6 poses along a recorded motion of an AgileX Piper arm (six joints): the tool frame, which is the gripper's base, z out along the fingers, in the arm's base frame.
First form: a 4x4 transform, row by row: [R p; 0 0 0 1], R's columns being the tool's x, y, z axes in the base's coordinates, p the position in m. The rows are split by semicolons.
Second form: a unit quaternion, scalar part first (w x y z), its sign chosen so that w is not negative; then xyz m. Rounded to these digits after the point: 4 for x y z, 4 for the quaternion.
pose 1, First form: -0.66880, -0.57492, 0.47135, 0.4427; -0.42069, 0.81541, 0.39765, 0.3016; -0.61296, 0.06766, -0.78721, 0.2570; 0, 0, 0, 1
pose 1, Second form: 0.2997, -0.2752, 0.9044, 0.1286, 0.4427, 0.3016, 0.2570
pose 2, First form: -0.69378, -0.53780, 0.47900, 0.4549; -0.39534, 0.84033, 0.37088, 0.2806; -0.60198, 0.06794, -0.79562, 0.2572; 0, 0, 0, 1
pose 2, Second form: 0.2962, -0.2557, 0.9124, 0.1202, 0.4549, 0.2806, 0.2572
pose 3, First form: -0.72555, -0.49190, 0.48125, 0.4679; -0.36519, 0.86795, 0.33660, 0.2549; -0.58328, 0.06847, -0.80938, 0.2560; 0, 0, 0, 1
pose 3, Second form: 0.2885, -0.2323, 0.9223, 0.1098, 0.4679, 0.2549, 0.2560
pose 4, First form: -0.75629, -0.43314, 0.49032, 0.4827; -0.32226, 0.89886, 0.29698, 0.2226; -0.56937, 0.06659, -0.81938, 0.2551; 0, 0, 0, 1
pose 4, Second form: 0.2843, -0.2026, 0.9320, 0.0975, 0.4827, 0.2226, 0.2551
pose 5, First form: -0.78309, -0.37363, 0.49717, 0.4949; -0.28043, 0.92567, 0.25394, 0.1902; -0.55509, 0.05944, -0.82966, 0.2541; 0, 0, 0, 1
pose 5, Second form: 0.2797, -0.1739, 0.9405, 0.0833, 0.4949, 0.1902, 0.2541
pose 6, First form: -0.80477, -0.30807, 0.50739, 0.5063; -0.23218, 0.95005, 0.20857, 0.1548; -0.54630, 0.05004, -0.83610, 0.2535; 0, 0, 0, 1
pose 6, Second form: 0.2780, -0.1425, 0.9475, 0.0682, 0.5063, 0.1548, 0.2535
